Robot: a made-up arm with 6 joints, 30 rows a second.
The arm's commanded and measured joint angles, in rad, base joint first. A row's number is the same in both.
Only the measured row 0 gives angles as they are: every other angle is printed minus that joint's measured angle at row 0.
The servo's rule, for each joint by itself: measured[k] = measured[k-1] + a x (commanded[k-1-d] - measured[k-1]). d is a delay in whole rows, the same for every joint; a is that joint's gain. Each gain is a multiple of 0.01, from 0.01 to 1. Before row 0 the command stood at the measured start. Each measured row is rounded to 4 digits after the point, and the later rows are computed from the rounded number. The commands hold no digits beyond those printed.
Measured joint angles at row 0: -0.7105 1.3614 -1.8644 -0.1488 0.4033 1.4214
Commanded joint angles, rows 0 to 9: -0.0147 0.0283 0.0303 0.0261 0.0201 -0.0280; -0.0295 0.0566 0.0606 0.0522 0.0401 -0.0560; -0.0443 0.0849 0.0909 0.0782 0.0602 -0.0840; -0.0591 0.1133 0.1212 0.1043 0.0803 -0.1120; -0.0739 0.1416 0.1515 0.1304 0.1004 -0.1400; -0.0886 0.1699 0.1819 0.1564 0.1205 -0.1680; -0.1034 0.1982 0.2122 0.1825 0.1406 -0.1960; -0.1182 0.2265 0.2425 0.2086 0.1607 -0.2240; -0.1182 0.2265 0.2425 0.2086 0.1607 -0.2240; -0.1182 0.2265 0.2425 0.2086 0.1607 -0.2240
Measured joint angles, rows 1 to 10: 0.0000 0.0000 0.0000 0.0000 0.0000 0.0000; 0.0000 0.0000 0.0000 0.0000 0.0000 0.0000; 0.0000 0.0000 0.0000 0.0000 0.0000 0.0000; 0.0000 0.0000 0.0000 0.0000 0.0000 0.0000; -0.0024 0.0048 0.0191 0.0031 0.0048 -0.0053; -0.0067 0.0136 0.0452 0.0090 0.0133 -0.0149; -0.0127 0.0257 0.0740 0.0173 0.0246 -0.0280; -0.0201 0.0406 0.1037 0.0277 0.0380 -0.0440; -0.0287 0.0578 0.1338 0.0400 0.0530 -0.0622; -0.0383 0.0769 0.1641 0.0540 0.0692 -0.0823
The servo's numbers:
d 4
a 0.16 0.17 0.63 0.12 0.24 0.19

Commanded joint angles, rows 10 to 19: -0.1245 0.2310 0.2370 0.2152 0.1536 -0.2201; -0.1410 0.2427 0.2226 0.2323 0.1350 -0.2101; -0.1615 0.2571 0.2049 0.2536 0.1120 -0.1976; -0.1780 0.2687 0.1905 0.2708 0.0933 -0.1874; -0.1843 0.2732 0.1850 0.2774 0.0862 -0.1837; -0.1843 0.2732 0.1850 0.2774 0.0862 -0.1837; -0.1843 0.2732 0.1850 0.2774 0.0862 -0.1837; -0.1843 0.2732 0.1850 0.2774 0.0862 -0.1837; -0.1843 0.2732 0.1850 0.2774 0.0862 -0.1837; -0.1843 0.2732 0.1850 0.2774 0.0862 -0.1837
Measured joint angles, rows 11 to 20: -0.0487 0.0975 0.1944 0.0694 0.0863 -0.1039; -0.0598 0.1194 0.2247 0.0861 0.1042 -0.1267; -0.0691 0.1376 0.2359 0.1008 0.1178 -0.1452; -0.0770 0.1527 0.2401 0.1137 0.1281 -0.1602; -0.0846 0.1660 0.2381 0.1259 0.1342 -0.1716; -0.0936 0.1790 0.2283 0.1387 0.1344 -0.1789; -0.1045 0.1923 0.2136 0.1525 0.1290 -0.1825; -0.1163 0.2053 0.1990 0.1667 0.1204 -0.1834; -0.1272 0.2168 0.1902 0.1800 0.1122 -0.1835; -0.1363 0.2264 0.1869 0.1917 0.1060 -0.1835
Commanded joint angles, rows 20 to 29: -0.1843 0.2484 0.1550 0.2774 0.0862 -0.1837; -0.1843 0.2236 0.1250 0.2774 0.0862 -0.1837; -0.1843 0.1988 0.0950 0.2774 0.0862 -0.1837; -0.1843 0.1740 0.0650 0.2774 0.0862 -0.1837; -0.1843 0.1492 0.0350 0.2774 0.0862 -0.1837; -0.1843 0.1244 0.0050 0.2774 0.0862 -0.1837; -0.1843 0.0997 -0.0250 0.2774 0.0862 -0.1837; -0.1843 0.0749 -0.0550 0.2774 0.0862 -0.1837; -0.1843 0.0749 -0.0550 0.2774 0.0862 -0.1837; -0.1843 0.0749 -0.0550 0.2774 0.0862 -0.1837
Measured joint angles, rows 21 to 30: -0.1440 0.2344 0.1857 0.2020 0.1012 -0.1835; -0.1504 0.2410 0.1853 0.2110 0.0976 -0.1835; -0.1558 0.2465 0.1851 0.2190 0.0949 -0.1835; -0.1604 0.2510 0.1850 0.2260 0.0928 -0.1835; -0.1642 0.2506 0.1661 0.2322 0.0912 -0.1835; -0.1674 0.2460 0.1402 0.2376 0.0900 -0.1835; -0.1701 0.2380 0.1117 0.2424 0.0891 -0.1835; -0.1724 0.2271 0.0823 0.2466 0.0884 -0.1835; -0.1743 0.2139 0.0525 0.2503 0.0879 -0.1835; -0.1759 0.1987 0.0226 0.2536 0.0875 -0.1835
